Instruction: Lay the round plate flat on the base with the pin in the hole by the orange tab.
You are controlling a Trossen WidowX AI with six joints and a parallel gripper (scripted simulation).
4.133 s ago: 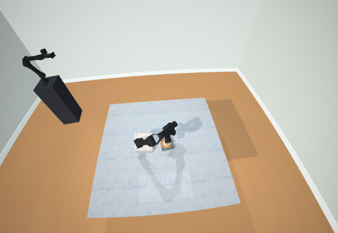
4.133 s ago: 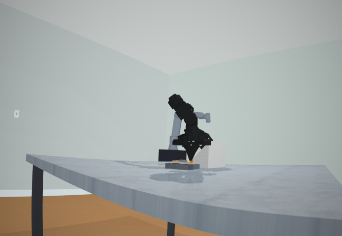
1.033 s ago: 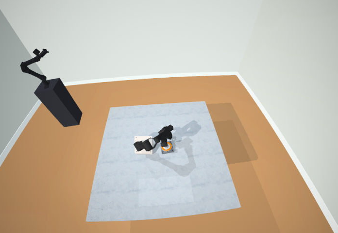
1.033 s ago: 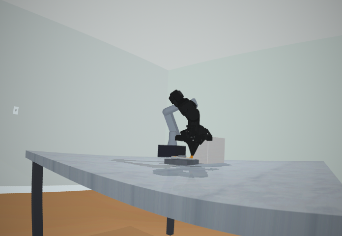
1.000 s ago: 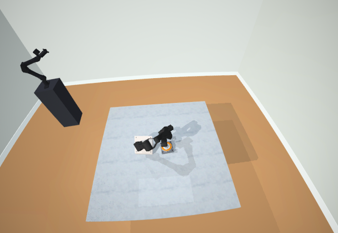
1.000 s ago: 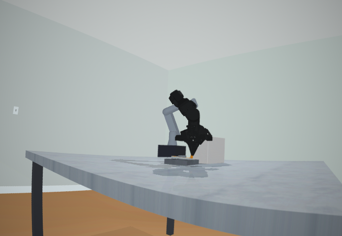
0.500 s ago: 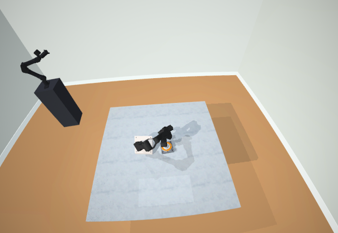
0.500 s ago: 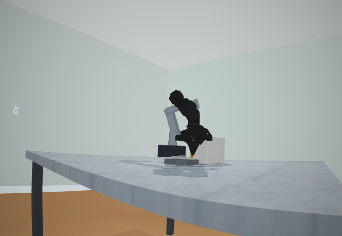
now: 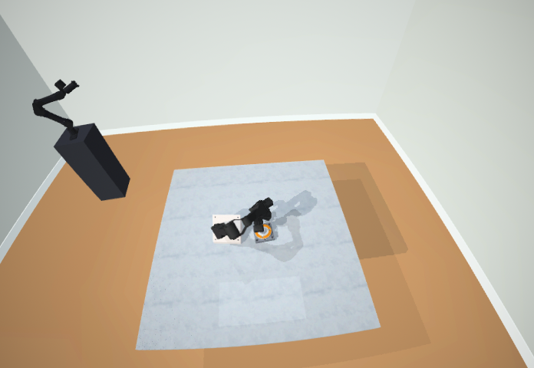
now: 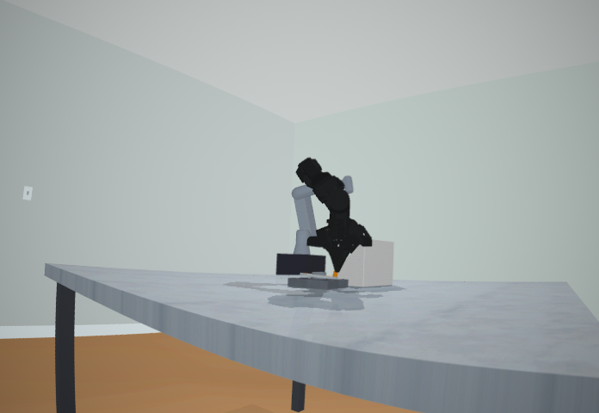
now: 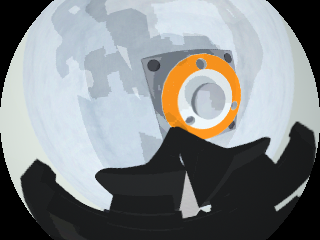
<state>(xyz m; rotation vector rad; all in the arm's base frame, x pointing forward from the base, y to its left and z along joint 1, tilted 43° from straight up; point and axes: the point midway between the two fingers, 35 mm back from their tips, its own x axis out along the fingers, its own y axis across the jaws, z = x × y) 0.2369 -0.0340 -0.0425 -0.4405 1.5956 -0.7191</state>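
The grey square base is 2 cm ahead of my gripper tip, 5 cm to the right of it and 2 cm below it.
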